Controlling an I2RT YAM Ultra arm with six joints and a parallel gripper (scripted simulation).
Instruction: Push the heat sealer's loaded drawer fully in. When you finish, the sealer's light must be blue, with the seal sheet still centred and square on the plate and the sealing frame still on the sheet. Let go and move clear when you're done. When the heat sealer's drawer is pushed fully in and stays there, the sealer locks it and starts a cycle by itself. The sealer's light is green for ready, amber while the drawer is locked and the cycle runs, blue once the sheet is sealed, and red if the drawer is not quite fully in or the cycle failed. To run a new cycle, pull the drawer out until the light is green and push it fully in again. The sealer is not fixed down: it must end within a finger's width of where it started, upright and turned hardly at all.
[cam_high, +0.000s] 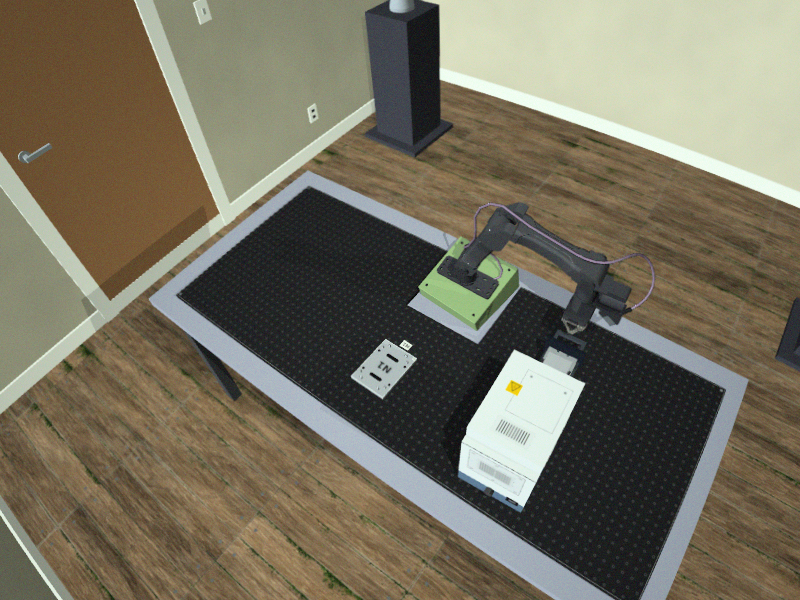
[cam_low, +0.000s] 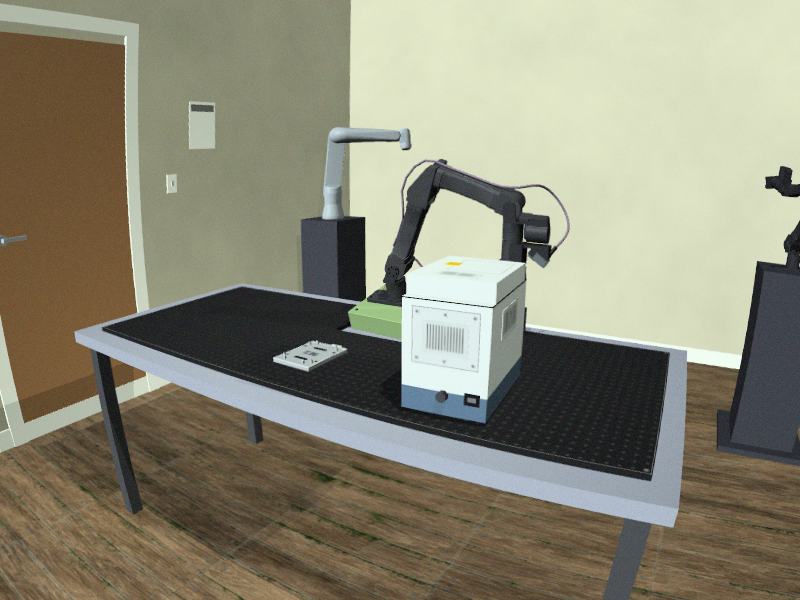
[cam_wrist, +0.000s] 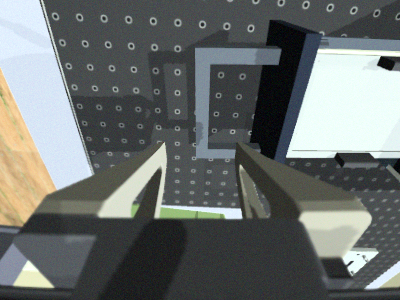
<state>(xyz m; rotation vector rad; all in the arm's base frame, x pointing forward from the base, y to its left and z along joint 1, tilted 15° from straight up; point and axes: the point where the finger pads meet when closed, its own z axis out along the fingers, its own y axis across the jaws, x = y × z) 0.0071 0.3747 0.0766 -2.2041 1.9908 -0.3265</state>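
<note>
Now: the sealer drawer 120 mm ahead of my hand, 20 mm to the left of it and 70 mm below it.
</note>
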